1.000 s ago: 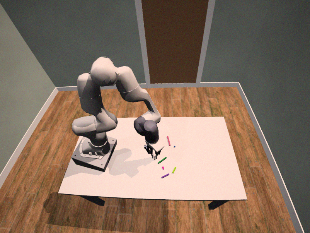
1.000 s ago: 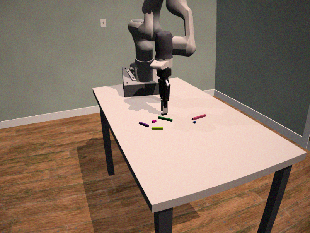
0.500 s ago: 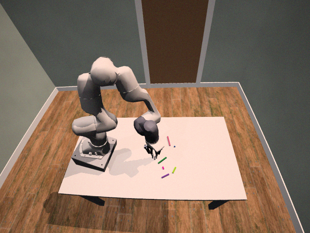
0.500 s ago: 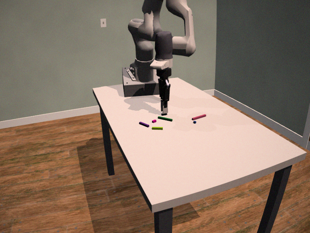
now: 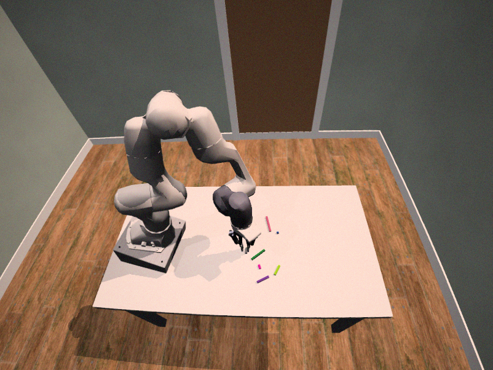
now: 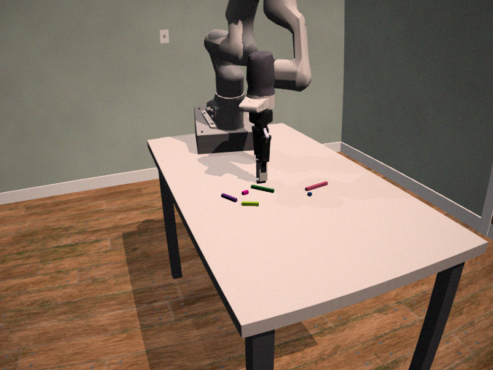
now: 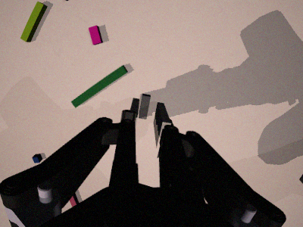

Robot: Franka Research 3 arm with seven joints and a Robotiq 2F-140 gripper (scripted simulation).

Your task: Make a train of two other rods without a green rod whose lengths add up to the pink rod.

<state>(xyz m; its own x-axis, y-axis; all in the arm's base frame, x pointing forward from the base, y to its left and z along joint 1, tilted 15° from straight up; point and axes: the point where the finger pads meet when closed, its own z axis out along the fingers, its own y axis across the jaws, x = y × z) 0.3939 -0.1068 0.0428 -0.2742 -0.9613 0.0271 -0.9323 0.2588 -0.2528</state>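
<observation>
Right now the grey rod is 4 cm below my hand. Round my hand: magenta rod: 10 cm to the right, 5 cm ahead, 4 cm below; green rod: 6 cm ahead, 4 cm to the right, 4 cm below; purple rod: 16 cm to the right, 5 cm ahead, 4 cm below.
</observation>
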